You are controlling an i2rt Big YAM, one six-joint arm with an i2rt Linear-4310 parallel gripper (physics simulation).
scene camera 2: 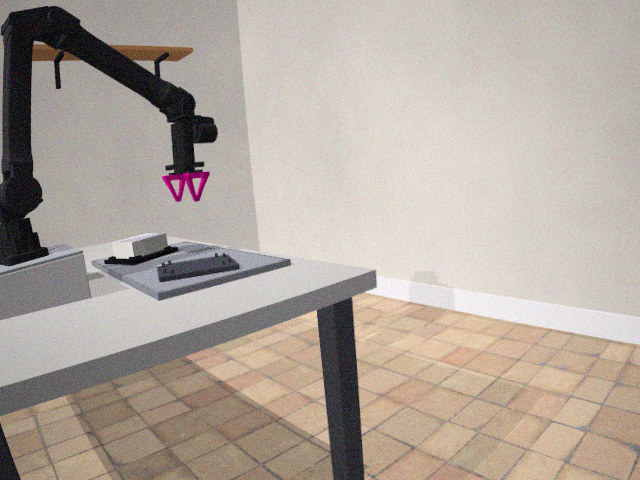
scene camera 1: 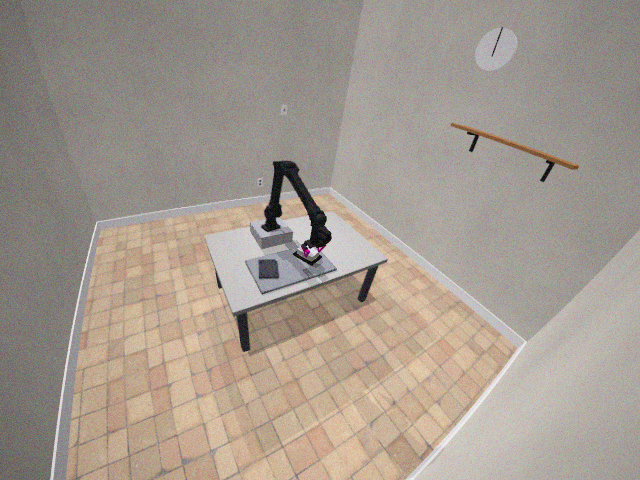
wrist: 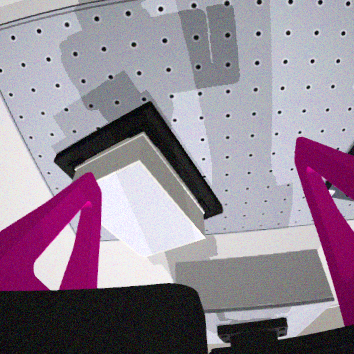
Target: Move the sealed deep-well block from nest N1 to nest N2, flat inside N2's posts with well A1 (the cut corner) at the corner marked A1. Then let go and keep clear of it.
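Pixels of known places: gripper, fingertip midpoint: (scene camera 2: 187,201) (scene camera 1: 312,254) (wrist: 193,165); arm's base, origin of the base link: (scene camera 2: 22,259) (scene camera 1: 270,227) (wrist: 252,327).
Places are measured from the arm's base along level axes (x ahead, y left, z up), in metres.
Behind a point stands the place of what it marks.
Observation:
The sealed deep-well block (scene camera 1: 311,255) {x 0.389, y 0.057, z -0.021 m} (scene camera 2: 142,246) {x 0.315, y 0.030, z -0.038 m} (wrist: 150,210) {x 0.343, y 0.062, z -0.020 m}, pale with a white top, sits in the black nest N1 (scene camera 2: 168,252) {x 0.388, y 0.026, z -0.069 m} (wrist: 176,160) {x 0.361, y 0.030, z -0.062 m}. Nest N2 (scene camera 1: 268,268) {x 0.300, y -0.220, z -0.062 m} (scene camera 2: 199,268) {x 0.273, y -0.257, z -0.062 m}, dark grey with short corner posts, holds no block; a sliver of it shows at the wrist view's right edge. My gripper (scene camera 1: 313,253) {x 0.450, y -0.004, z 0.057 m} (scene camera 2: 187,199) {x 0.450, y -0.004, z 0.057 m} (wrist: 193,165) {x 0.450, y -0.004, z 0.057 m} has magenta fingers and is open and empty. It points down above the board, higher than the block. In the wrist view the block lies toward the left finger. The block's cut corner cannot be made out.
Both nests stand on a grey perforated board (scene camera 1: 289,277) {x 0.428, y -0.153, z -0.073 m} (scene camera 2: 258,262) {x 0.392, y -0.306, z -0.073 m} (wrist: 245,125) {x 0.373, y -0.044, z -0.074 m} on the table (scene camera 1: 232,289) {x 0.310, y -0.475, z -0.086 m} (scene camera 2: 289,289) {x 0.292, y -0.477, z -0.086 m}. The arm's base stands on a grey box (scene camera 1: 273,237) {x 0.102, y -0.047, z -0.009 m} (scene camera 2: 46,284) {x 0.004, y -0.119, z -0.041 m} (wrist: 255,280) {x 0.108, y -0.021, z -0.041 m} behind the board.

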